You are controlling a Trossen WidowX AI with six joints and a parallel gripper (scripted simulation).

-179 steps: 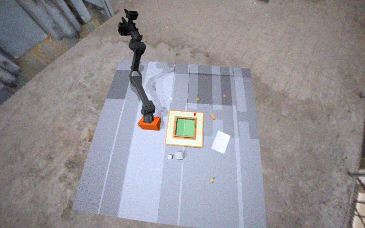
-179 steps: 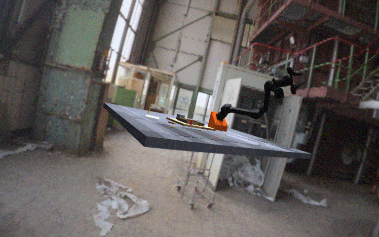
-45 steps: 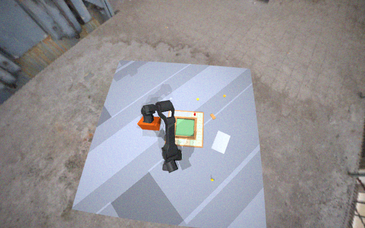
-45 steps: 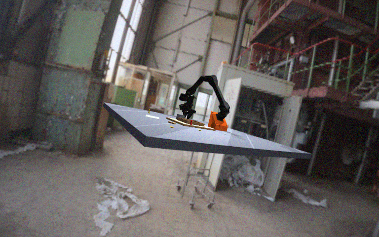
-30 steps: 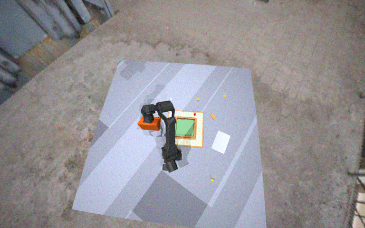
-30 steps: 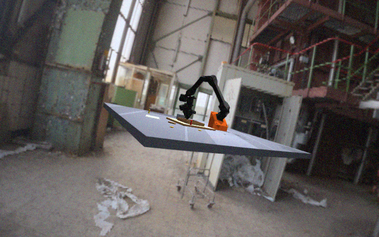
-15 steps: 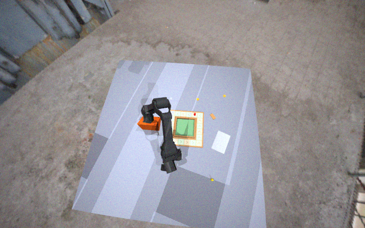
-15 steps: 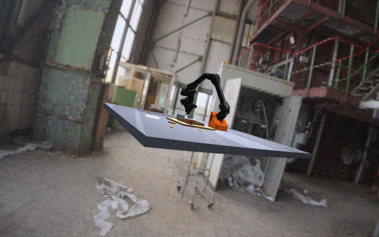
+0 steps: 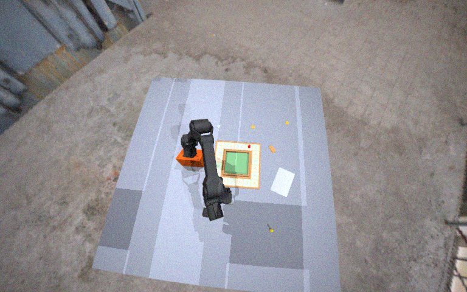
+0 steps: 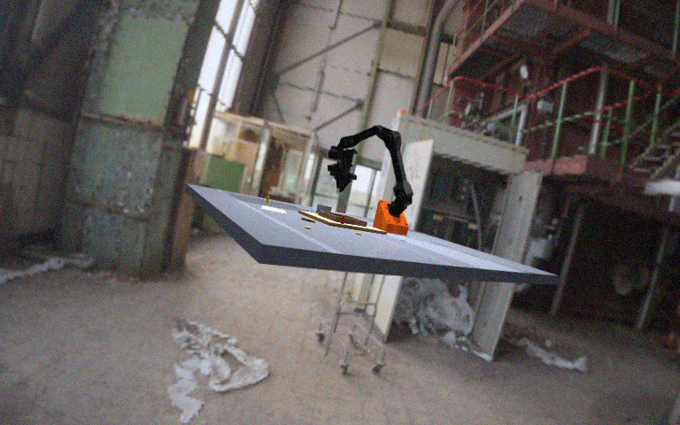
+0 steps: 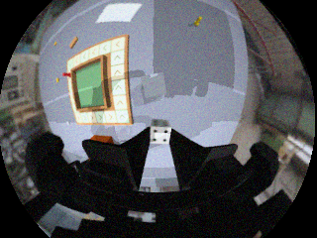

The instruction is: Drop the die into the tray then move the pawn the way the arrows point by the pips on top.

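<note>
Right now my gripper tip is 13 cm short of the red pawn, 36 cm to the right of it and 10 cm above it. Round my gripper tip: white cube right at my gripper tip; then green dice tray 7 cm ahead, 24 cm to the left, 12 cm below; then white card 36 cm ahead, 18 cm to the left, 13 cm below.
</note>
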